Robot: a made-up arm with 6 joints. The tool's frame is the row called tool.
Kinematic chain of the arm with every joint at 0, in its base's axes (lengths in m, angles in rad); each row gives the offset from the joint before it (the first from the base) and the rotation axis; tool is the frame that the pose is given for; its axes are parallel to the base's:
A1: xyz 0 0 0.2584 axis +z
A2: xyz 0 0 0 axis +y
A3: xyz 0 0 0.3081 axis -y
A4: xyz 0 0 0 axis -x
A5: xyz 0.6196 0 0 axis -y
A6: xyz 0 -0.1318 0 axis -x
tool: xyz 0 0 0
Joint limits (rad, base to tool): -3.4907..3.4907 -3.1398..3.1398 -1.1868..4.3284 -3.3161..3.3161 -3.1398..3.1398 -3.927..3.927
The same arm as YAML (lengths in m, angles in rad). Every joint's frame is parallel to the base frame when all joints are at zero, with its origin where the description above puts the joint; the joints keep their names.
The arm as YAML. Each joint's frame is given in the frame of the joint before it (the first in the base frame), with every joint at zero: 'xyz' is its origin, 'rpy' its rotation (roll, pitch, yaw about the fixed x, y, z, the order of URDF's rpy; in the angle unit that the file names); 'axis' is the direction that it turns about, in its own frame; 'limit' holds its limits. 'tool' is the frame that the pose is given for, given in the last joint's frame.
units:
  length: m
  angle: rad
joints:
  - name: A1
    type: revolute
    origin:
      xyz: [0.0, 0.0, 0.2584]
      rpy: [0.0, 0.0, 0.0]
    axis: [0.0, 0.0, 1.0]
    limit:
      lower: -3.4907
      upper: 3.4907
  - name: A2
    type: revolute
    origin:
      xyz: [0.0, 0.0, 0.0]
      rpy: [0.0, 0.0, 0.0]
    axis: [0.0, 1.0, 0.0]
    limit:
      lower: -3.1398
      upper: 3.1398
  - name: A3
    type: revolute
    origin:
      xyz: [0.0, 0.0, 0.3081]
      rpy: [0.0, 0.0, 0.0]
    axis: [0.0, -1.0, 0.0]
    limit:
      lower: -1.1868
      upper: 4.3284
  - name: A4
    type: revolute
    origin:
      xyz: [0.0, 0.0, 0.0]
      rpy: [0.0, 0.0, 0.0]
    axis: [-1.0, 0.0, 0.0]
    limit:
      lower: -3.3161
      upper: 3.3161
  - name: A5
    type: revolute
    origin:
      xyz: [0.6196, 0.0, 0.0]
      rpy: [0.0, 0.0, 0.0]
    axis: [0.0, -1.0, 0.0]
    limit:
      lower: -3.1398
      upper: 3.1398
  - name: A6
    type: revolute
    origin:
      xyz: [0.0, -0.1318, 0.0]
      rpy: [0.0, 0.0, 0.0]
    axis: [-1.0, 0.0, 0.0]
    limit:
      lower: -3.927
      upper: 3.927
tool:
  origin:
    xyz: [0.0, 0.0, 0.0]
    rpy: [0.0, 0.0, 0.0]

